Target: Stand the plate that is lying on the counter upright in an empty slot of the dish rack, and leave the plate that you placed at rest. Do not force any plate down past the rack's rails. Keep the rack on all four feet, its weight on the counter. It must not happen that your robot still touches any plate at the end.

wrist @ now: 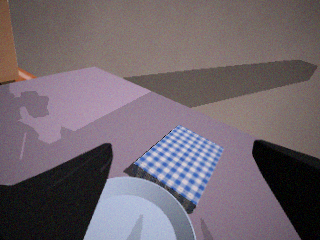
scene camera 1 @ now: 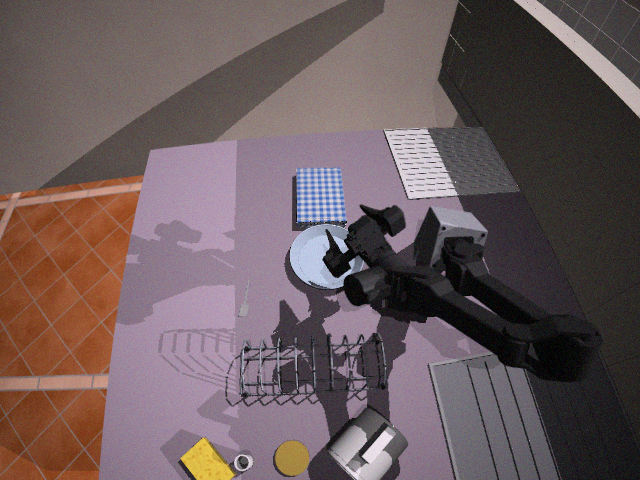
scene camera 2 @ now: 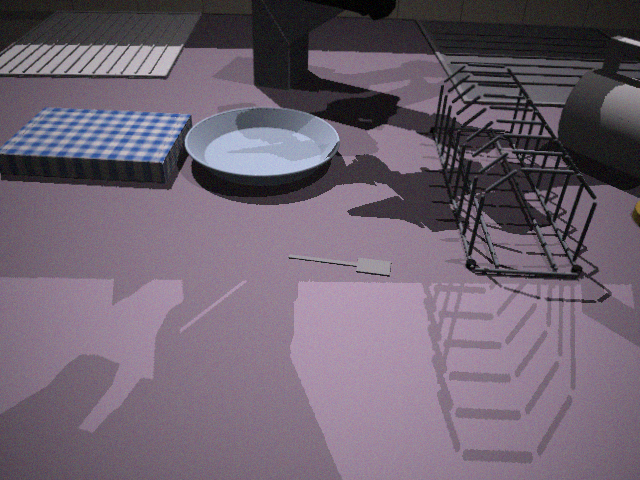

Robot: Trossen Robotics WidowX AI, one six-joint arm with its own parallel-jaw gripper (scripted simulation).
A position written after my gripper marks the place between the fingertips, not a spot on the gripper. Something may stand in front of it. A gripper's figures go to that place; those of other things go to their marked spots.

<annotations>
My gripper (scene camera 1: 343,217) is 76 cm from the lens. A pale blue plate (scene camera 1: 308,249) is 96 cm from the lens. A slatted mat (scene camera 1: 456,161) is 130 cm from the lens. The marked spots on the slatted mat and the pale blue plate are 64 cm apart.
</annotations>
